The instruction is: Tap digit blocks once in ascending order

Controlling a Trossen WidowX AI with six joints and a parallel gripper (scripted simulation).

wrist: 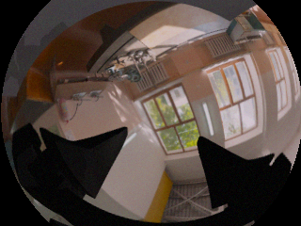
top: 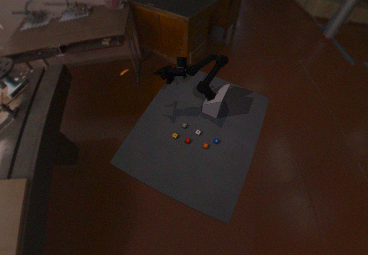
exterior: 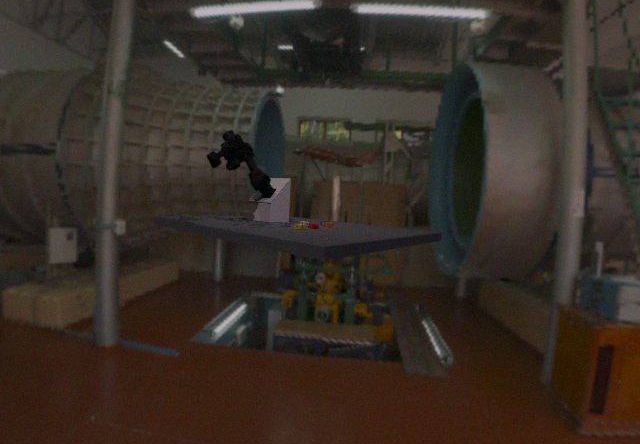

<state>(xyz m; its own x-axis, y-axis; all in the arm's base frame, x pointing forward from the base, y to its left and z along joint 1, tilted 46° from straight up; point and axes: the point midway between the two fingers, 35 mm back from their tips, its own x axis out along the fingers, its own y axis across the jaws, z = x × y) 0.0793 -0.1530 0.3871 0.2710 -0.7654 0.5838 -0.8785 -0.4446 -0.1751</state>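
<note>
The orange block lies 49 cm to the left of my gripper tip, 30 cm below it and 26 cm ahead of it. The rest, counted from my gripper tip: grey block: 30 cm below, 29 cm to the left, 16 cm ahead; white block: 41 cm to the left, 30 cm below, 18 cm ahead; yellow block: 30 cm below, 27 cm ahead, 26 cm to the left.
</note>
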